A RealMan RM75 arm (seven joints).
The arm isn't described. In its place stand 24 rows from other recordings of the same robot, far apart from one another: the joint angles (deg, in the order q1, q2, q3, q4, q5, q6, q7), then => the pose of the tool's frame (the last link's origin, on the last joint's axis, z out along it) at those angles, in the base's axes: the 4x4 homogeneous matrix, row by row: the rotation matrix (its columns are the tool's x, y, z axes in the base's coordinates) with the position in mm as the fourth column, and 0 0 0 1 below.
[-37.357 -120.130 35.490 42.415 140.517 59.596 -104.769] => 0.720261 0.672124 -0.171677 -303.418; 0.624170 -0.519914 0.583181 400.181; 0.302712 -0.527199 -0.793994 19.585; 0 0 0 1
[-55.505 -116.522 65.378 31.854 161.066 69.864 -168.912] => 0.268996 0.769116 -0.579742 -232.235; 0.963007 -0.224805 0.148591 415.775; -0.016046 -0.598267 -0.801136 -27.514; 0 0 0 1
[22.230 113.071 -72.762 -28.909 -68.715 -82.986 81.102] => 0.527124 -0.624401 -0.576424 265.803; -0.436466 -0.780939 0.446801 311.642; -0.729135 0.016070 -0.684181 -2.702; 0 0 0 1
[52.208 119.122 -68.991 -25.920 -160.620 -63.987 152.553] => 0.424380 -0.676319 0.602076 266.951; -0.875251 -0.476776 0.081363 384.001; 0.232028 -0.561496 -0.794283 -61.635; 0 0 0 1
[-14.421 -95.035 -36.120 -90.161 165.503 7.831 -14.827] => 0.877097 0.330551 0.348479 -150.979; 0.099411 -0.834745 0.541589 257.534; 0.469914 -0.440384 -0.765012 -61.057; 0 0 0 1
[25.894 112.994 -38.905 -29.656 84.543 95.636 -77.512] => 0.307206 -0.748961 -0.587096 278.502; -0.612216 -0.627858 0.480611 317.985; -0.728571 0.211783 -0.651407 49.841; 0 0 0 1
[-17.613 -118.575 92.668 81.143 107.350 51.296 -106.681] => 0.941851 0.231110 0.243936 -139.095; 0.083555 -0.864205 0.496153 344.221; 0.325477 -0.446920 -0.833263 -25.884; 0 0 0 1
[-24.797 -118.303 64.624 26.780 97.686 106.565 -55.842] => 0.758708 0.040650 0.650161 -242.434; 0.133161 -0.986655 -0.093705 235.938; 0.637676 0.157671 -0.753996 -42.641; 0 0 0 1
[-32.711 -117.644 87.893 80.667 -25.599 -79.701 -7.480] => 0.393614 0.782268 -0.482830 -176.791; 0.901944 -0.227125 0.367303 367.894; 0.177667 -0.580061 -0.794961 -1.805; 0 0 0 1
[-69.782 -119.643 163.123 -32.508 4.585 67.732 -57.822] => 0.997814 -0.032994 -0.057264 -187.538; -0.004950 -0.901343 0.433078 454.385; -0.065904 -0.431848 -0.899536 -9.377; 0 0 0 1
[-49.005 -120.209 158.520 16.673 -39.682 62.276 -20.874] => 0.708776 0.284495 0.645522 -131.060; -0.108029 -0.860504 0.497857 363.070; 0.697113 -0.422605 -0.579171 -121.381; 0 0 0 1
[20.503 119.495 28.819 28.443 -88.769 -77.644 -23.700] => 0.769145 -0.638316 0.031130 306.430; 0.135604 0.210611 0.968119 303.795; -0.624522 -0.740402 0.248548 -16.937; 0 0 0 1
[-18.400 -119.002 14.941 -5.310 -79.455 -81.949 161.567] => 0.698875 0.605483 0.380740 -324.097; 0.060590 -0.580527 0.811984 237.696; 0.712673 -0.544406 -0.442402 -65.127; 0 0 0 1
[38.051 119.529 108.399 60.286 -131.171 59.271 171.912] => -0.252314 0.965066 0.070606 172.565; 0.839819 0.182154 0.511395 420.527; 0.480669 0.188329 -0.856440 -10.214; 0 0 0 1
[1.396 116.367 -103.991 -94.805 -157.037 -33.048 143.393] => 0.963032 -0.200453 0.179965 212.049; -0.261359 -0.533379 0.804486 323.496; -0.065272 -0.821782 -0.566051 7.777; 0 0 0 1
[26.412 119.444 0.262 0.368 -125.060 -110.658 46.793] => 0.266739 -0.447232 -0.853718 239.916; -0.110487 -0.894162 0.433898 242.704; -0.957415 -0.021413 -0.287922 -31.206; 0 0 0 1
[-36.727 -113.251 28.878 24.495 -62.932 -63.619 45.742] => -0.136121 0.983972 0.115200 -311.632; 0.739208 0.023460 0.673068 394.275; 0.659577 0.176775 -0.730554 28.853; 0 0 0 1
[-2.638 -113.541 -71.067 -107.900 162.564 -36.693 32.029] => 0.996302 0.073861 -0.043895 -147.087; 0.077363 -0.548902 0.832299 315.561; 0.037380 -0.832617 -0.552586 25.017; 0 0 0 1
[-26.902 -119.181 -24.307 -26.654 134.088 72.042 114.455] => 0.151178 -0.784642 0.601234 -203.999; -0.503004 0.462530 0.730105 296.049; -0.850960 -0.412798 -0.324754 -97.550; 0 0 0 1
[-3.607 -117.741 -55.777 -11.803 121.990 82.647 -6.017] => 0.722113 0.677514 -0.139742 -414.365; -0.137958 0.338986 0.930621 194.449; 0.677880 -0.652735 0.338254 52.982; 0 0 0 1
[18.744 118.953 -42.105 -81.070 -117.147 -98.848 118.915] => 0.729212 -0.665733 -0.158273 242.203; -0.533365 -0.697868 0.478019 305.644; -0.428686 -0.264160 -0.863972 111.058; 0 0 0 1
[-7.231 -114.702 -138.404 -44.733 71.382 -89.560 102.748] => 0.499879 0.710689 0.495018 -327.369; 0.038792 -0.589349 0.806947 265.687; 0.865226 -0.384173 -0.322172 125.198; 0 0 0 1
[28.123 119.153 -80.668 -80.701 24.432 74.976 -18.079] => 0.625058 -0.633699 0.455772 206.987; -0.776669 -0.446533 0.444290 371.401; -0.078029 -0.631691 -0.771283 17.544; 0 0 0 1
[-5.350 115.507 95.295 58.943 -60.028 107.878 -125.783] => 0.516578 -0.034842 -0.855531 228.017; 0.164048 -0.976634 0.138828 167.015; -0.840378 -0.212064 -0.498792 26.766; 0 0 0 1
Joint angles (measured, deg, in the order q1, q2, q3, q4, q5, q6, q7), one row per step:
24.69, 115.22, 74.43, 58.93, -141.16, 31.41, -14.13
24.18, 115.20, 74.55, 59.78, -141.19, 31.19, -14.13
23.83, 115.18, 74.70, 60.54, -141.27, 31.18, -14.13
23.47, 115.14, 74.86, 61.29, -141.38, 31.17, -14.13
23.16, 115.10, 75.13, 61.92, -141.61, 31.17, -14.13
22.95, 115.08, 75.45, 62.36, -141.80, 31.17, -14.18
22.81, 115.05, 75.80, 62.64, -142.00, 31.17, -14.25
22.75, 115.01, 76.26, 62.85, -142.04, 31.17, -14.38
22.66, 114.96, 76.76, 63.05, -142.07, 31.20, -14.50
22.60, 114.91, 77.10, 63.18, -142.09, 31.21, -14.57
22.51, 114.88, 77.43, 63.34, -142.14, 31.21, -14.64
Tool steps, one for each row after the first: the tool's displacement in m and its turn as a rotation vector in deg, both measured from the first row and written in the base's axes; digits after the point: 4 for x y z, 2 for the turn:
-0.0015, -0.0002, 0.0017, 0.51, 0.41, 0.31
-0.0032, -0.0001, 0.0032, 0.85, 0.69, 0.60
-0.0047, 0.0000, 0.0050, 1.22, 0.91, 0.87
-0.0055, 0.0004, 0.0071, 1.63, 1.02, 1.10
-0.0061, 0.0010, 0.0091, 2.02, 1.08, 1.25
-0.0060, 0.0018, 0.0112, 2.39, 1.05, 1.34
-0.0061, 0.0031, 0.0135, 2.82, 1.13, 1.39
-0.0059, 0.0043, 0.0161, 3.26, 1.22, 1.35
-0.0056, 0.0051, 0.0179, 3.58, 1.27, 1.31
-0.0054, 0.0058, 0.0197, 3.90, 1.32, 1.29

